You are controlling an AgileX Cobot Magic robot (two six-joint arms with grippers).
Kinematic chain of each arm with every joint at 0, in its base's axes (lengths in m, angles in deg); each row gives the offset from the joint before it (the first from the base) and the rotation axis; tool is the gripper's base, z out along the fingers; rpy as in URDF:
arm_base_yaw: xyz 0 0 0.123 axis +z
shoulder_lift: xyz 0 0 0 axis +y
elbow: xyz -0.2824 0 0.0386 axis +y
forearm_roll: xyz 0.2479 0 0.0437 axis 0.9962 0 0.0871
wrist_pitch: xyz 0 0 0 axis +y
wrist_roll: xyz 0.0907 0 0.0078 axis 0.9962 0 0.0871
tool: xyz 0 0 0 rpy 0 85 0
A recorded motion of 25 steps. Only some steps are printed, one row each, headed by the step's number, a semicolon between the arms.
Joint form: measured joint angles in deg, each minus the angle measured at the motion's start. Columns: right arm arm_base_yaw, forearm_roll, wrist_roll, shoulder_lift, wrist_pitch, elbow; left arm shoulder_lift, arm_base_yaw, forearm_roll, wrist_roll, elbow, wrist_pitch.
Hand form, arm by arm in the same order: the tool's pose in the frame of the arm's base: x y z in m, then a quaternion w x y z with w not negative. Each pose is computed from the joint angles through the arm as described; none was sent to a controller.
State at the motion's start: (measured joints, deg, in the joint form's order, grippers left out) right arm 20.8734 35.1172 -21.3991 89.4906 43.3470 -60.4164; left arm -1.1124 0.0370 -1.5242 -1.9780 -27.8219 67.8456
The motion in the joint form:
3: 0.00 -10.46 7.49 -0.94 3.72 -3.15; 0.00 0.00 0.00 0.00 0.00 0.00
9: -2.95 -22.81 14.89 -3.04 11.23 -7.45; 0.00 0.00 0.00 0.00 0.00 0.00
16: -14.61 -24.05 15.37 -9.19 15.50 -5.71; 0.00 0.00 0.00 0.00 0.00 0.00
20: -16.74 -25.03 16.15 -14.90 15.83 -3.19; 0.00 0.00 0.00 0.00 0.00 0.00
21: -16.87 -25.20 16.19 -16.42 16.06 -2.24; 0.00 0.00 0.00 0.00 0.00 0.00
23: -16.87 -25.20 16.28 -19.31 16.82 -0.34; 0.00 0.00 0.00 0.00 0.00 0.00
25: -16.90 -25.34 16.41 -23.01 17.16 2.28; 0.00 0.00 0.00 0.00 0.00 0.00
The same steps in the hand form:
3: 0.2817 0.1372 0.2630 0.18292 -0.17982 0.94695 0.19360; -0.0118 -0.0023 0.2634 0.46982 -0.01415 0.88239 -0.02119
9: 0.2845 0.1086 0.2868 0.17770 -0.16312 0.96354 0.11579; -0.0118 -0.0023 0.2634 0.46982 -0.01415 0.88239 -0.02119
16: 0.2724 0.0450 0.3065 0.18955 -0.07156 0.97503 0.09091; -0.0118 -0.0023 0.2634 0.46982 -0.01415 0.88239 -0.02119
20: 0.2505 0.0318 0.3197 0.21504 -0.05190 0.97183 0.08133; -0.0118 -0.0023 0.2634 0.46982 -0.01415 0.88239 -0.02119
21: 0.2436 0.0306 0.3213 0.21800 -0.05145 0.97131 0.07992; -0.0118 -0.0023 0.2634 0.46982 -0.01415 0.88239 -0.02119
23: 0.2298 0.0297 0.3232 0.21989 -0.05191 0.97081 0.08047; -0.0118 -0.0023 0.2634 0.46982 -0.01415 0.88239 -0.02119
25: 0.2129 0.0283 0.3240 0.22611 -0.05181 0.96945 0.07974; -0.0118 -0.0023 0.2634 0.46982 -0.01415 0.88239 -0.02119

